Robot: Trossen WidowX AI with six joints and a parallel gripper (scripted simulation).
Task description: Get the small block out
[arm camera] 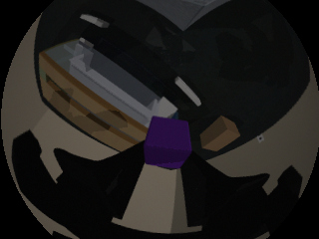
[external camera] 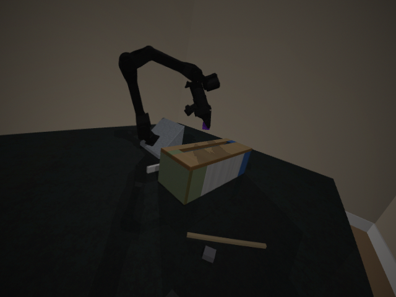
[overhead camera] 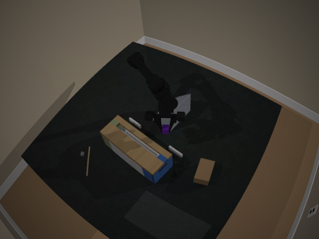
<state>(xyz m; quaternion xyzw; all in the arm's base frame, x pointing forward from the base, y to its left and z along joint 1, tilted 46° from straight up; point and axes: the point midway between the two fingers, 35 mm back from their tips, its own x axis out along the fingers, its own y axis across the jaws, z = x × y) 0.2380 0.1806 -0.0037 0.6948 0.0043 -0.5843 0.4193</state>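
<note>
The purple block is 10 mm to the right of my gripper tip, 10 mm behind it and 10 mm above it. The rest, counted from my gripper tip: long box: 110 mm to the right, 110 mm below, 80 mm ahead; wooden stick: 330 mm to the right, 310 mm ahead, 170 mm below; brown carton: 250 mm to the left, 140 mm below, 30 mm ahead.
</note>
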